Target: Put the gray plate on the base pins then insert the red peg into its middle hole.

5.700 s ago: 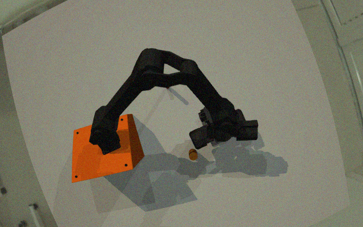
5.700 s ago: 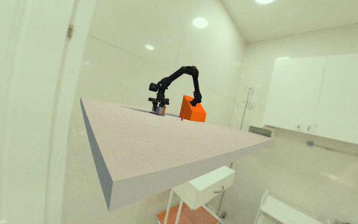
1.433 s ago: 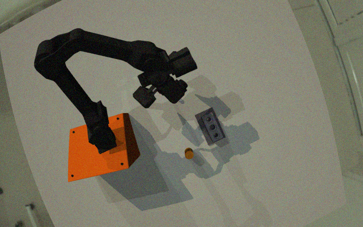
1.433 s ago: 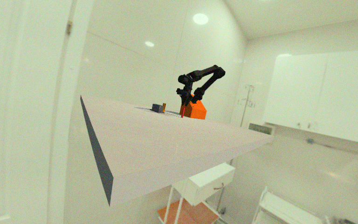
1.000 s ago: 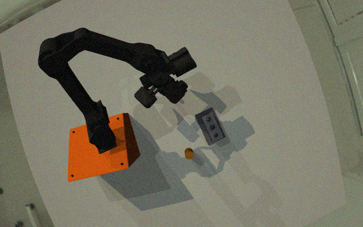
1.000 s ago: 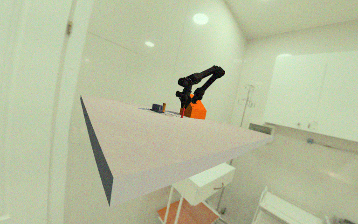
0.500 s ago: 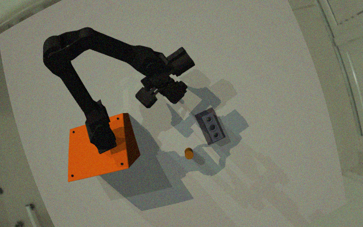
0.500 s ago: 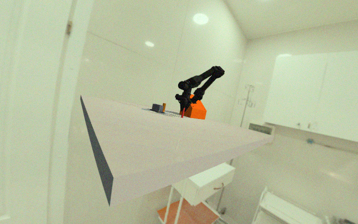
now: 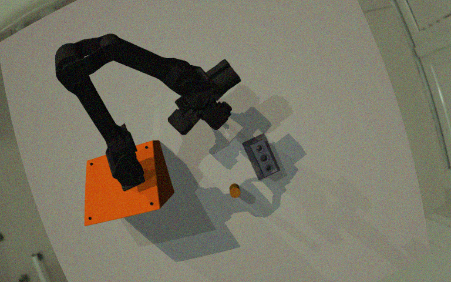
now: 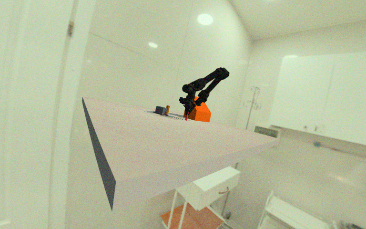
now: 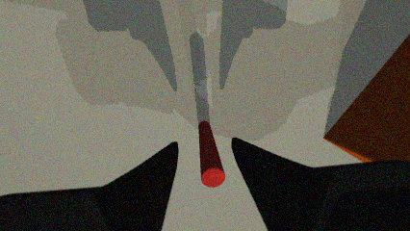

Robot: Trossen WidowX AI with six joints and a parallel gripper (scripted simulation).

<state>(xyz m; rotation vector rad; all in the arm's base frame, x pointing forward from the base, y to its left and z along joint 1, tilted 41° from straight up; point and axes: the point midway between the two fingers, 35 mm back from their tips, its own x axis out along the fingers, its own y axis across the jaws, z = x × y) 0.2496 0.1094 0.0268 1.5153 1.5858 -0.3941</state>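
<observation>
Now: gripper tip right at the red peg. Round my gripper tip: plate: 210 mm to the right, 90 mm ahead; then orange cylinder: 260 mm to the right, 20 mm behind; then gray slab: 210 mm to the right, 90 mm ahead, 30 mm below.
</observation>
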